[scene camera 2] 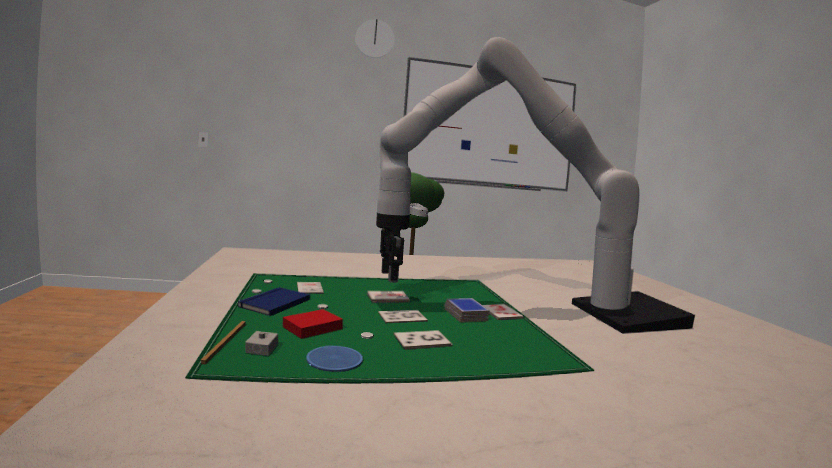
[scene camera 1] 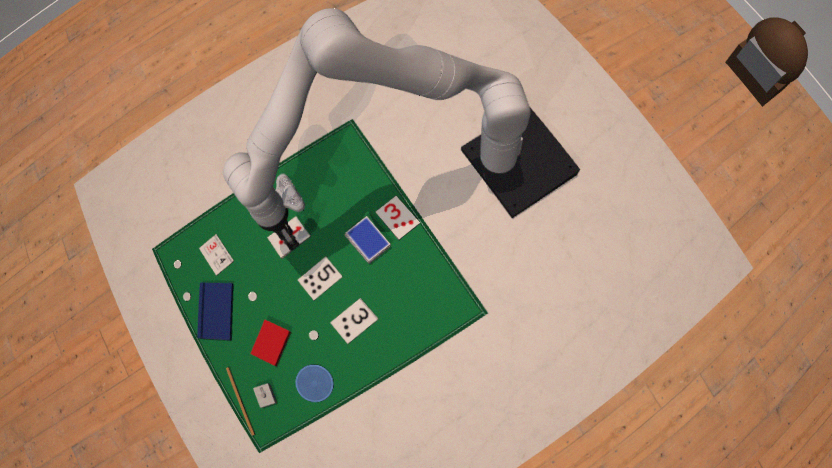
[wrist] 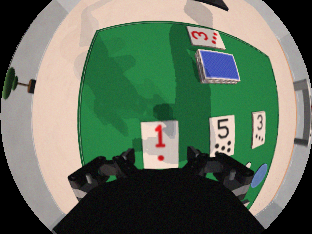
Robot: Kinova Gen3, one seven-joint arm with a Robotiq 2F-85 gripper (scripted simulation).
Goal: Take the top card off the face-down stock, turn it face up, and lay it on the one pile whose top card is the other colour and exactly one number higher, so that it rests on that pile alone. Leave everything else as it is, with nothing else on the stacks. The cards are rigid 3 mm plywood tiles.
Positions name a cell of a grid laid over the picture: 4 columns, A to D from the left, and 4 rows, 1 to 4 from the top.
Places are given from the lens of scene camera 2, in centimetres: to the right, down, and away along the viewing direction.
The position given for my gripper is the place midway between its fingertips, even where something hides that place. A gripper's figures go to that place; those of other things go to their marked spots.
my gripper (scene camera 2: B3): -6, 10, 100
red box (scene camera 2: B3): -18, 16, 76
